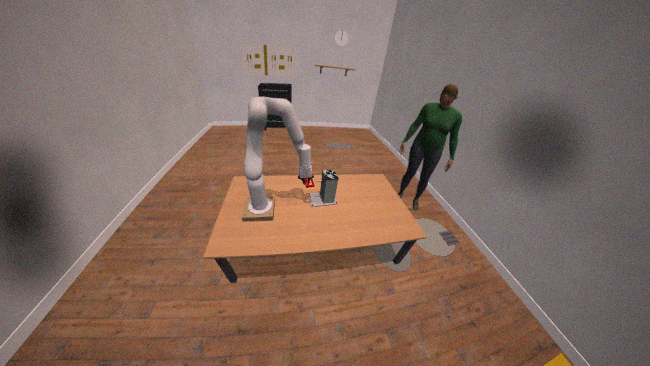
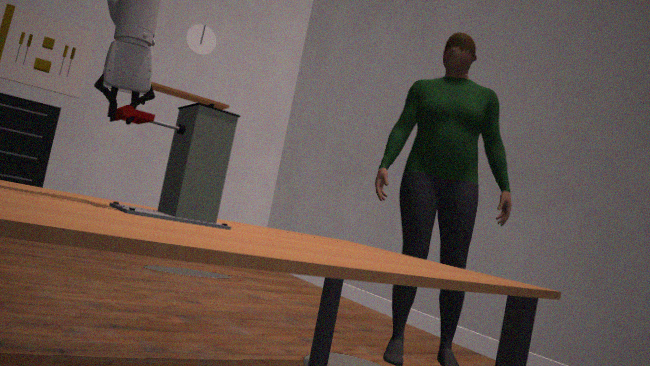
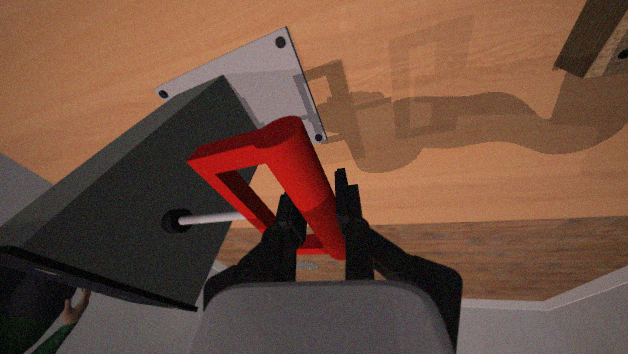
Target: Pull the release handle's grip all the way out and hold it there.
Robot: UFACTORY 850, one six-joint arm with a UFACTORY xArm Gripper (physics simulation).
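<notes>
The release handle's red grip (image 1: 310, 183) (image 2: 134, 115) (image 3: 305, 175) is a frame with a round bar. A thin pale rod (image 2: 165, 124) (image 3: 210, 218) joins it to a black collar on the side of the grey-green box (image 1: 329, 189) (image 2: 205, 165) (image 3: 135, 170). A length of the rod shows between collar and grip. My gripper (image 1: 306, 181) (image 2: 123, 113) (image 3: 320, 184) is shut on the round bar, with one finger inside the red frame and the other outside it. The grip stands off from the box, above the table.
The box stands on a grey base plate (image 1: 316, 200) (image 2: 145, 212) (image 3: 270, 70) on the wooden table (image 1: 350, 230) (image 2: 300, 250) (image 3: 450, 190). The arm's base block (image 1: 258, 217) (image 3: 590, 40) is on the same table. A person in green (image 1: 435, 130) (image 2: 445, 130) stands beyond the table's right side.
</notes>
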